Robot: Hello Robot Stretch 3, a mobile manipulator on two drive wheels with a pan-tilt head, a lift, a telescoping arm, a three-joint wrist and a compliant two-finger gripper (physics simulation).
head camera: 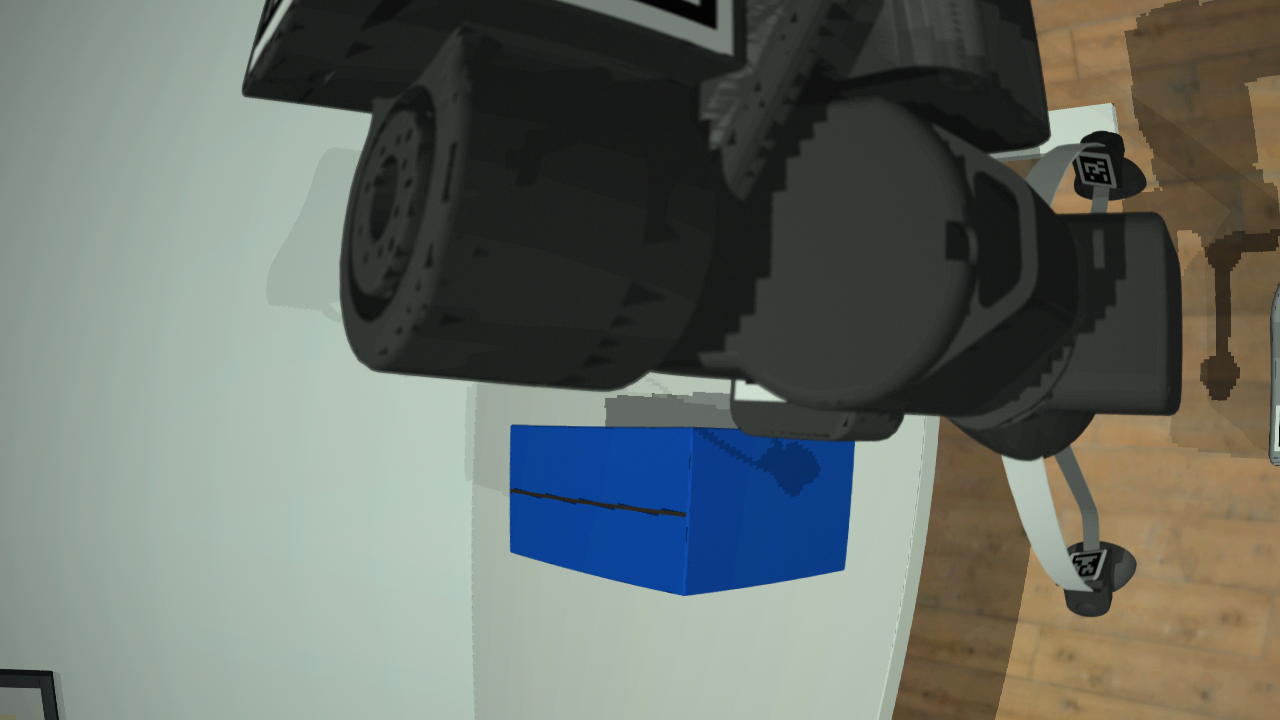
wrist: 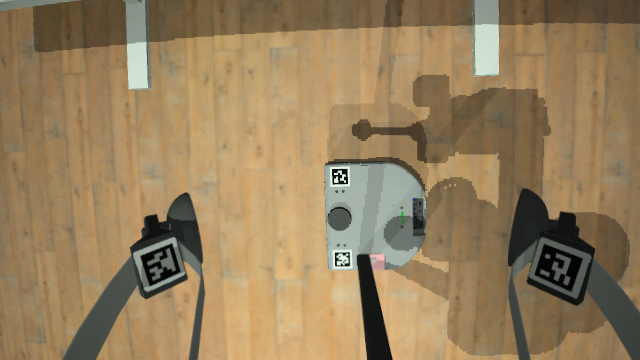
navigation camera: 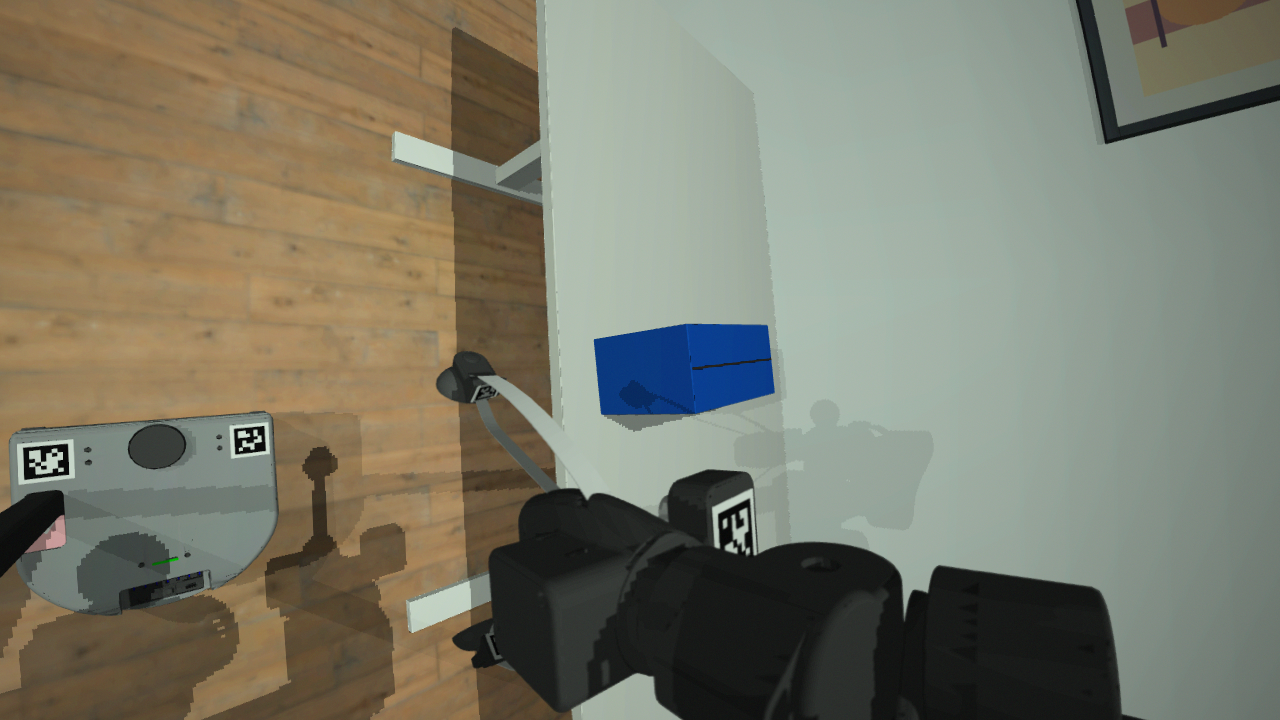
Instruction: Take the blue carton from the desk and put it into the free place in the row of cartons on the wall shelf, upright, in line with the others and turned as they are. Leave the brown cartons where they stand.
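Where they show: gripper, fingertip midpoint: [navigation camera: 465, 503]; robot's base, origin of the base link: [navigation camera: 158, 444].
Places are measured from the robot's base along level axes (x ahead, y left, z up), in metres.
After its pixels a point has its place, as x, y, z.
The blue carton [head camera: 760, 537] @[0.088, -0.501, 0.829] [navigation camera: 644, 371] @[0.070, -0.501, 0.819] rests on the white desk [head camera: 626, 653] @[0.276, -0.801, 0.720] [navigation camera: 644, 223] @[0.348, -0.651, 0.720], apart from my gripper. A thin dark line runs along one face. My gripper [head camera: 1100, 371] @[-0.023, -0.165, 0.924] [navigation camera: 474, 508] @[-0.023, -0.165, 0.924] [wrist: 349, 217] @[-0.023, -0.165, 0.924] is open, its fingers wide apart with no object between them. It points down beyond the desk's front edge, over the floor side. In the head view the dark wrist and arm hang across the picture and overlap the carton's upper edge. The brown cartons and the wall shelf do not show in these views.
The wall stands along the desk's back edge, with a picture frame [head camera: 26, 672] @[0.447, -1.207, 1.481] [navigation camera: 1093, 71] @[0.591, -1.200, 1.440] on it. White desk feet [wrist: 137, 60] [wrist: 486, 50] reach out over the wooden floor. My base [navigation camera: 143, 501] @[-0.084, 0.022, 0.160] [wrist: 375, 200] stands on the floor, and my black mast [wrist: 375, 310] rises from it.
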